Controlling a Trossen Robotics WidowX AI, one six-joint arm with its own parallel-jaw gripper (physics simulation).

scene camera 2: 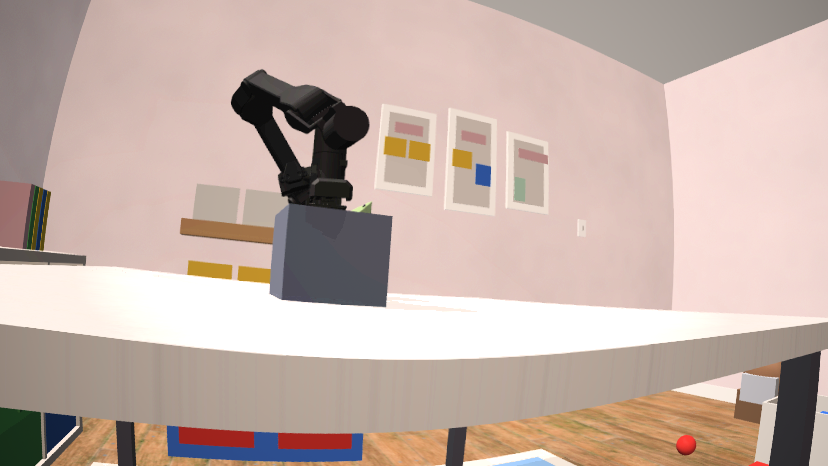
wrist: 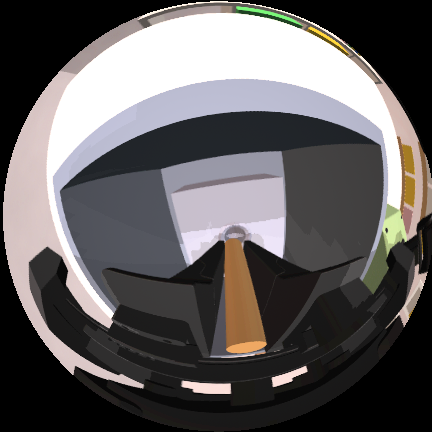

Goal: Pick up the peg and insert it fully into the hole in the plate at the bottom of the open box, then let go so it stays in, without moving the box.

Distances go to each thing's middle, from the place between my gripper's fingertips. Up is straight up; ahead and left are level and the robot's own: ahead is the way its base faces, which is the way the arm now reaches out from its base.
The grey box (scene camera 2: 321, 255) lies 1 cm below my hand. Also, from my hand: orange-brown peg (wrist: 244, 332) (3 cm above); pale plate (wrist: 249, 207) (5 cm below).
